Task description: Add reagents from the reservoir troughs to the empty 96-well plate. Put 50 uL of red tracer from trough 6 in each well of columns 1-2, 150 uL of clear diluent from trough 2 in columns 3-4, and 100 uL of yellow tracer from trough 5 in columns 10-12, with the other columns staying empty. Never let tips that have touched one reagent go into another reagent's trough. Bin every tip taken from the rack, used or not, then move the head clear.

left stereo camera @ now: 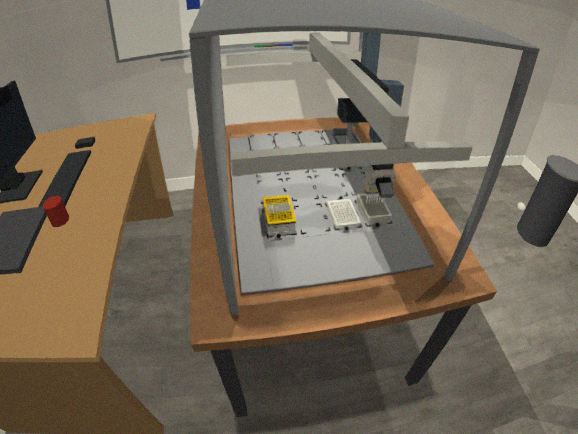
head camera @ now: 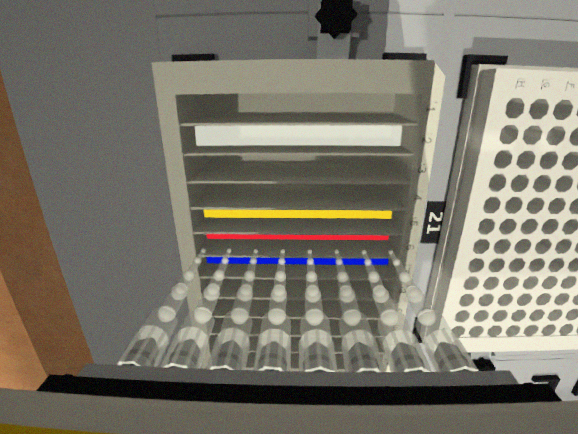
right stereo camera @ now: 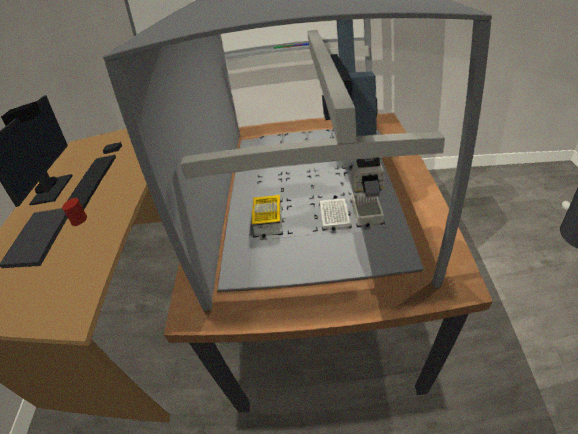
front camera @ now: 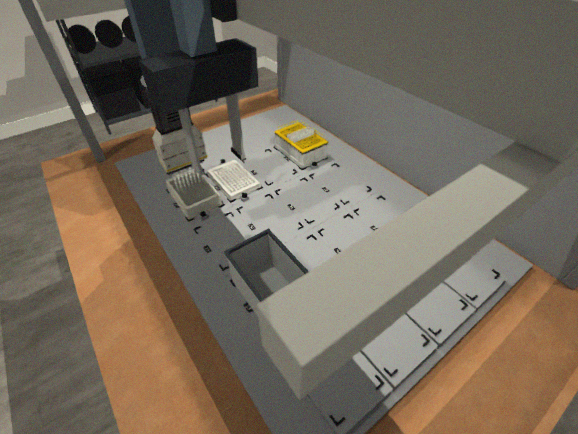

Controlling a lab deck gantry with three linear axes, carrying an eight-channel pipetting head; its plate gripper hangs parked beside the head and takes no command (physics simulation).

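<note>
The pipetting head [front camera: 181, 147] [left stereo camera: 377, 177] [right stereo camera: 367, 175] is low over the cream reservoir [front camera: 205, 206] [head camera: 295, 77] [left stereo camera: 378, 218] [right stereo camera: 371, 220]. Eight clear tips [head camera: 312, 300] point down into it. In the head view their ends show between the red strip [head camera: 297, 237] of trough 6 and the blue strip [head camera: 295, 261]; liquid contact cannot be told. Yellow [head camera: 297, 214] lies in trough 5, clear diluent [head camera: 300, 135] in trough 2. The white 96-well plate [front camera: 233, 177] [head camera: 526, 147] [left stereo camera: 343, 213] [right stereo camera: 334, 213] stands beside the reservoir. The plate gripper [front camera: 217, 161] hangs empty, its fingers apart.
The yellow tip rack [front camera: 315, 145] [left stereo camera: 280, 221] [right stereo camera: 266, 221] stands across the deck, beyond the plate from the reservoir. The open grey bin [front camera: 245, 260] stands nearer the front camera. A pale gantry beam [front camera: 390, 265] crosses above the deck.
</note>
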